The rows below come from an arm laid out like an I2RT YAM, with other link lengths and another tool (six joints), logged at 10 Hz.
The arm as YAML. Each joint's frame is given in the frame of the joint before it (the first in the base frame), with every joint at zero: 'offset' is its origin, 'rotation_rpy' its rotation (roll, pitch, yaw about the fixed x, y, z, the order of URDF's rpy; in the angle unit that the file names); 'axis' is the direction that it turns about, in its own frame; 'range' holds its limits. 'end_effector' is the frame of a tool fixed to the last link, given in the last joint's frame.
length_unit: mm
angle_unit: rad
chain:
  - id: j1
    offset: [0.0, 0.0, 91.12]
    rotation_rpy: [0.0, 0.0, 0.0]
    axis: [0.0, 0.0, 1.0]
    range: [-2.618, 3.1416]
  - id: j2
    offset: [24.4, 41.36, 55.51]
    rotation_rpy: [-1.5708, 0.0, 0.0]
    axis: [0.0, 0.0, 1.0]
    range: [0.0, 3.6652]
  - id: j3
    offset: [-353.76, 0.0, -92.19]
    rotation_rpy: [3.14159, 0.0, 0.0]
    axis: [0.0, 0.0, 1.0]
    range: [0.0, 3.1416]
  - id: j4
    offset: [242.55, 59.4, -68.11]
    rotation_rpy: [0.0, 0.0, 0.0]
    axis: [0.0, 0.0, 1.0]
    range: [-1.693, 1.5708]
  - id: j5
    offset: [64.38, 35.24, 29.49]
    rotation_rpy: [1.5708, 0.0, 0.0]
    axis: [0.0, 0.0, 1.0]
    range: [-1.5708, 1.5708]
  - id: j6
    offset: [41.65, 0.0, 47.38]
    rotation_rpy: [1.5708, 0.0, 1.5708]
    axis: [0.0, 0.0, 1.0]
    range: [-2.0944, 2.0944]
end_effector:
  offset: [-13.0, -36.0, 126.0]
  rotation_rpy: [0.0, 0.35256, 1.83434]
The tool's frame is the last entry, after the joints.
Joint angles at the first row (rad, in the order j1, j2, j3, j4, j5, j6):
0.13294 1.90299 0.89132 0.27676 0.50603 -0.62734
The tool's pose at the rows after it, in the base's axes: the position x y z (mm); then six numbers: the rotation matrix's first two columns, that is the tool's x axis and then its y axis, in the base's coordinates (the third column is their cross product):
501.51, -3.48, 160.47, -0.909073, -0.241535, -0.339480, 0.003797, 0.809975, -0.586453
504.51, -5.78, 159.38, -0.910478, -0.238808, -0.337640, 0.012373, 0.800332, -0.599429
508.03, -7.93, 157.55, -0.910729, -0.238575, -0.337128, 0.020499, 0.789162, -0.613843
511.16, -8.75, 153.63, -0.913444, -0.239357, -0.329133, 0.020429, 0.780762, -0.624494
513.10, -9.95, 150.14, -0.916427, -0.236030, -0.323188, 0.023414, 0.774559, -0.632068
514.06, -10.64, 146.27, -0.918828, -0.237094, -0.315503, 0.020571, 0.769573, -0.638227
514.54, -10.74, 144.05, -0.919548, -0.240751, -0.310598, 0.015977, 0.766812, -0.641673
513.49, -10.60, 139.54, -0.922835, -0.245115, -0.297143, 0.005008, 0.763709, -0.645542
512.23, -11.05, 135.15, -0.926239, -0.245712, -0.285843, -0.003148, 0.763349, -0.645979
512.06, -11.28, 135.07, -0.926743, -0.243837, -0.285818, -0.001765, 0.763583, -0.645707
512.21, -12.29, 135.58, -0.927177, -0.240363, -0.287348, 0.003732, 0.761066, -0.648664
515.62, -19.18, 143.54, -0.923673, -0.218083, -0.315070, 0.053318, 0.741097, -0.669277
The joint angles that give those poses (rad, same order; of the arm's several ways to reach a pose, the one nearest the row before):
0.13294 1.91938 0.89819 0.29353 0.53273 -0.63611
0.13295 1.93084 0.90507 0.30192 0.55028 -0.64336
0.13295 1.94533 0.90999 0.31912 0.56783 -0.65442
0.13409 1.96212 0.91843 0.32442 0.58004 -0.66166
0.13485 1.97547 0.92372 0.32828 0.59186 -0.66358
0.13485 1.98652 0.92527 0.33320 0.59758 -0.66853
0.13446 1.99225 0.92527 0.33741 0.59795 -0.67427
0.13485 1.99911 0.92336 0.33512 0.59796 -0.67922
0.13370 2.00524 0.92108 0.33170 0.59605 -0.67961
0.13371 2.00523 0.92106 0.33056 0.59721 -0.67769
0.13372 2.00562 0.92106 0.33285 0.60369 -0.67730
0.13371 2.00599 0.92146 0.36754 0.65099 -0.68036

